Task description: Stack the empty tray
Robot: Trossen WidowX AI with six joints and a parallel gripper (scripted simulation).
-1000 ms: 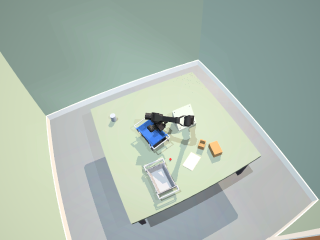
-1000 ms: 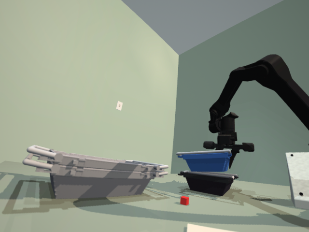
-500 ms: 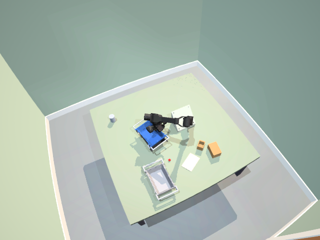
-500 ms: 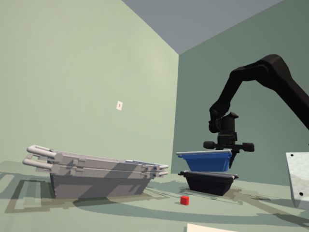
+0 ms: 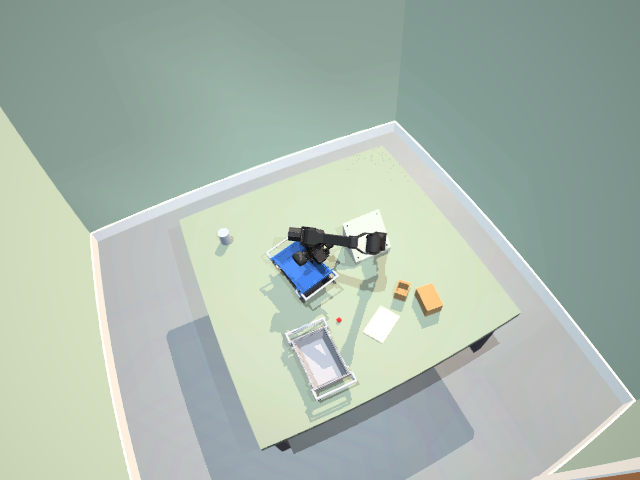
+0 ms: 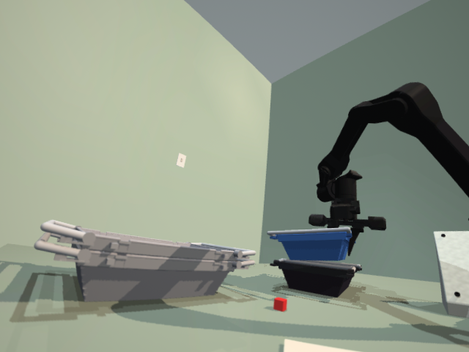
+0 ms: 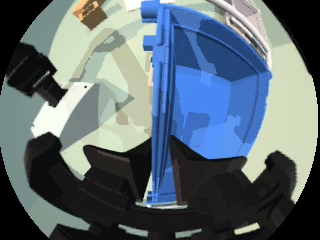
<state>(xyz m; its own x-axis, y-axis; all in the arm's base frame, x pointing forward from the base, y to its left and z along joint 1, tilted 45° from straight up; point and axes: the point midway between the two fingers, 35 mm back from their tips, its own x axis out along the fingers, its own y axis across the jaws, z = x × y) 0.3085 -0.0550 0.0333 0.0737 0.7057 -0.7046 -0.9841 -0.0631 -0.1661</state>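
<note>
My gripper tip is 70 mm short of the blue tray, 10 mm to the right of it and 30 mm below it. The rest, counted from my gripper tip: sheet 130 mm behind, 390 mm to the left, 90 mm below.
</note>
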